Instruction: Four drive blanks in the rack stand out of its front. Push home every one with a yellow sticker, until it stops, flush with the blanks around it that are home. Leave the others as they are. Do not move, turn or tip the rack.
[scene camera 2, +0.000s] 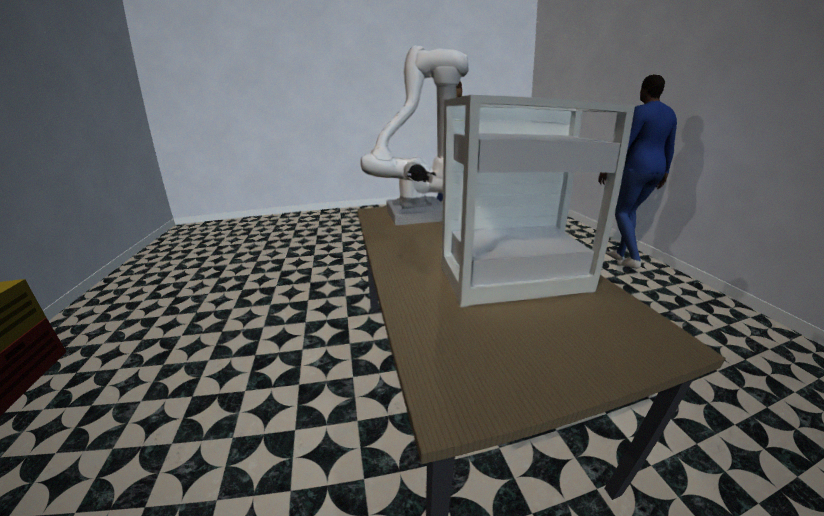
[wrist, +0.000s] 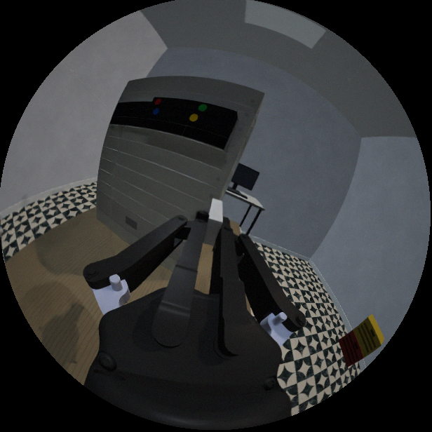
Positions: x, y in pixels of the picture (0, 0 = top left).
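There is a rack that I see in scene camera 2 (507, 184), and the wrist view (139, 187) shows it to me as well.
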